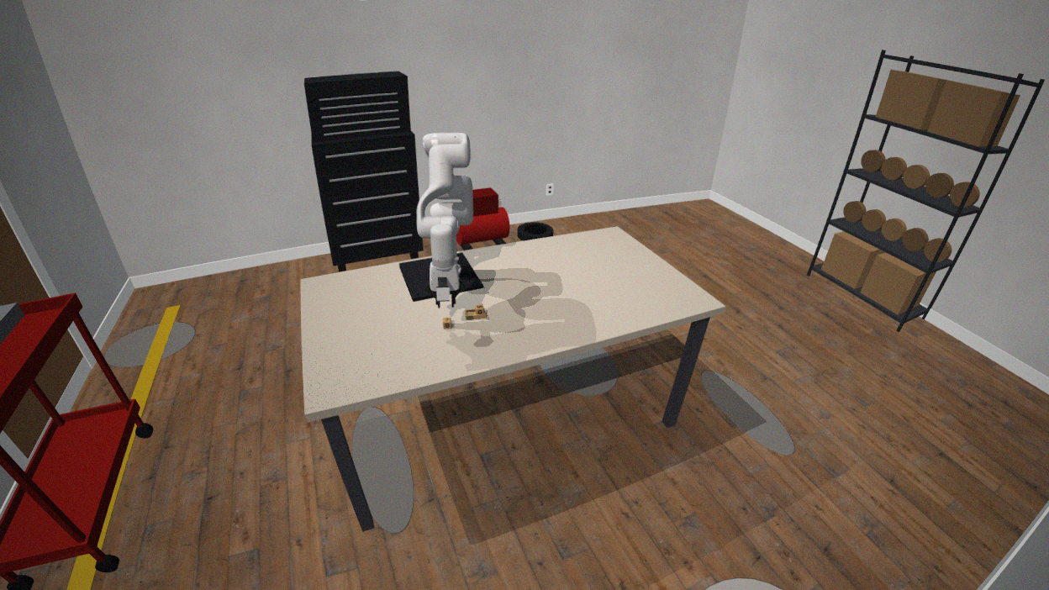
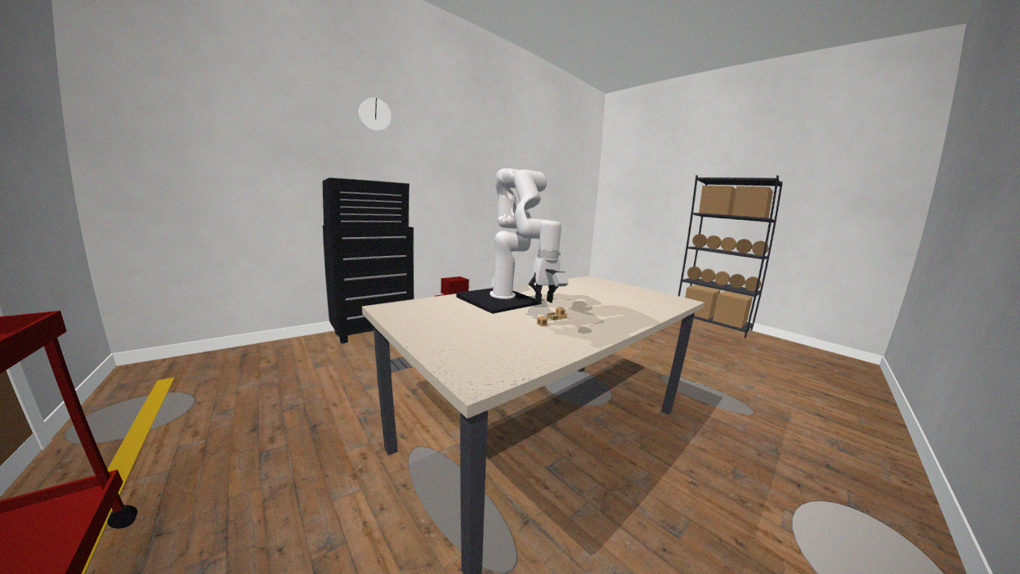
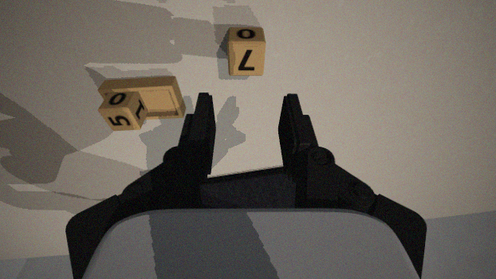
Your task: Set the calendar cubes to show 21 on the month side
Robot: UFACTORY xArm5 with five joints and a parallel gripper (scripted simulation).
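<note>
My gripper is now 90 mm above the wooden digit cube. The rest, counted from my hand: wooden tray 40 mm behind, 110 mm to the left, 100 mm below.
</note>
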